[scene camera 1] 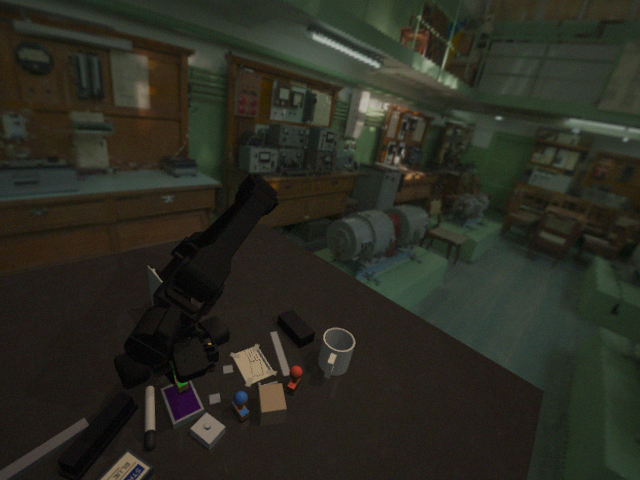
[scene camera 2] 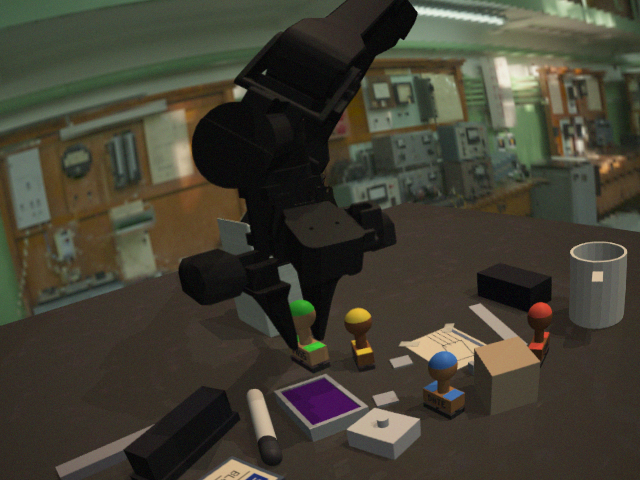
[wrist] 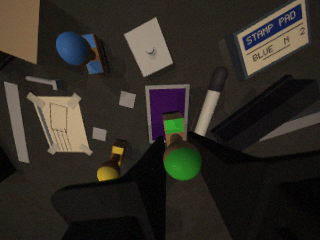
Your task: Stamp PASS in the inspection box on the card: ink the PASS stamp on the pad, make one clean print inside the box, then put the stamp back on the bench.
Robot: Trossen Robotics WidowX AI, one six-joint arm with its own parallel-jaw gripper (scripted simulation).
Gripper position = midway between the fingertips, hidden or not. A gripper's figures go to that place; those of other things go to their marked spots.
My gripper (scene camera 2: 306, 344): 0.46 m from the lens. A green-knobbed stamp (scene camera 2: 312, 355): 0.44 m from the lens. A red stamp (scene camera 2: 540, 314): 0.51 m from the lens. A tan box (scene camera 2: 506, 374) is 0.44 m from the lens. The marked spots on the red stamp and the tan box are 0.09 m apart.
